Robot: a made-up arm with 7 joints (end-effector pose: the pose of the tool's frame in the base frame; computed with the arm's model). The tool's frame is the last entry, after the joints. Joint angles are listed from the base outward.
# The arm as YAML. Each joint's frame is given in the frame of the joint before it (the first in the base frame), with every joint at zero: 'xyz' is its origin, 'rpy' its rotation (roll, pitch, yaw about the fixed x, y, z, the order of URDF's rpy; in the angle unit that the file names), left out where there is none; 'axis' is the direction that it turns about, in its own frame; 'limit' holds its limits. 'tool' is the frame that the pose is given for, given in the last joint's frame.
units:
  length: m
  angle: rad
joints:
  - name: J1
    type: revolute
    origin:
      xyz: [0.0, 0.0, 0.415]
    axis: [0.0, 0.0, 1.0]
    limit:
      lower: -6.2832
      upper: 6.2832
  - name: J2
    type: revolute
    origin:
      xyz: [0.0, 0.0, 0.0]
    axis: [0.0, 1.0, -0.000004]
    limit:
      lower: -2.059
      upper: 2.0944
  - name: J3
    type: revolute
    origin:
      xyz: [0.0, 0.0, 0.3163]
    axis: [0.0, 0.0, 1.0]
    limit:
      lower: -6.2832
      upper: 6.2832
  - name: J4
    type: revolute
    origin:
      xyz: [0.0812, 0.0, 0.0]
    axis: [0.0, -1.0, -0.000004]
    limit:
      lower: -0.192
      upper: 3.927
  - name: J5
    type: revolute
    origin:
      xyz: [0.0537, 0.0, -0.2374]
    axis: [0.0, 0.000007, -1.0]
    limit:
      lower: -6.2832
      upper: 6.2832
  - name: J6
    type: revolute
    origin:
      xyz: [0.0, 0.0, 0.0]
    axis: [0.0, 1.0, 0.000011]
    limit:
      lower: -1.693
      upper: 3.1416
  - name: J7
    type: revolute
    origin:
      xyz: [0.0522, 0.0, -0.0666]
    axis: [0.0, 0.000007, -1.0]
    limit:
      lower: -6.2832
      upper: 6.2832
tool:
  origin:
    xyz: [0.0, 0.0, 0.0]
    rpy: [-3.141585, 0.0, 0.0]
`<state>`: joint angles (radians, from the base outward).
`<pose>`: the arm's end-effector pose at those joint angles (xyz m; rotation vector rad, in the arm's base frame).
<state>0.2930 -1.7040 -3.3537 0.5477 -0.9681 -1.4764 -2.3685</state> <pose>-0.1566 -0.0497 0.1228 2.3663 -0.2000 0.1981</pose>
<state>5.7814 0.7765 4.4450 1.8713 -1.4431 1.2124 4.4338</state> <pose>0.0298 -0.4022 0.8355 -1.0989 0.1580 2.5343</pose>
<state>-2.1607 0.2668 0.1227 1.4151 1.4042 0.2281 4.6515</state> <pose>-0.2520 -0.4016 0.6240 1.3970 -1.5745 0.7971</pose>
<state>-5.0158 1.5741 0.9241 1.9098 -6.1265 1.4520 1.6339</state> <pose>-0.1598 0.4788 0.2022 1.8690 0.1344 -1.2139</pose>
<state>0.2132 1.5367 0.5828 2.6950 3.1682 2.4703 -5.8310</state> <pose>0.5539 0.1477 0.3894 0.5421 -0.5417 0.4946</pose>
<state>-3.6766 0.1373 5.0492 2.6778 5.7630 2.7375 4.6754</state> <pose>0.0141 0.2019 0.8945 0.8762 2.6539 -0.1589</pose>
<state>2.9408 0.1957 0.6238 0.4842 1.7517 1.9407 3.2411</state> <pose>-0.2267 -0.1770 0.4964 1.0404 -0.5445 1.5177</pose>
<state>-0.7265 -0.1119 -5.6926 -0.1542 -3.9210 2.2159 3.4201</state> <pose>0.1579 0.0427 0.4881 -1.2144 -0.2227 -1.9962</pose>
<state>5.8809 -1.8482 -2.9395 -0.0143 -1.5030 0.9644 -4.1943</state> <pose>0.0348 -0.0164 0.2897 -0.2700 1.5198 0.6044</pose>
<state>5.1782 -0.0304 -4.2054 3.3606 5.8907 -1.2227 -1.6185</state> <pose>-0.0826 -0.0433 0.9098 -0.7018 -1.5044 1.6554</pose>
